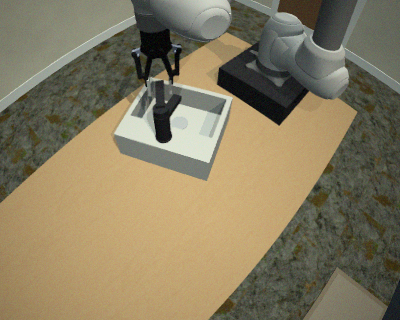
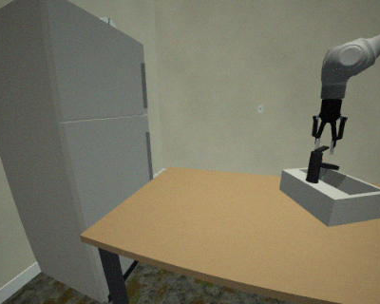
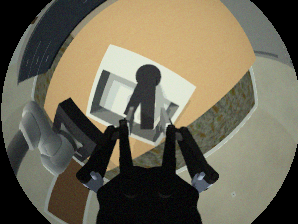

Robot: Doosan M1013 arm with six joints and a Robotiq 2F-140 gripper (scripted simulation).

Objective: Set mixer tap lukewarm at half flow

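My gripper is now 2 cm short of the lever, 2 cm to the right of it and 1 cm above it. From my hand the other things lie so: white sink basin 6 cm behind, 1 cm to the left, 24 cm below; then black mixer tap 3 cm ahead, 4 cm to the left, 5 cm below.
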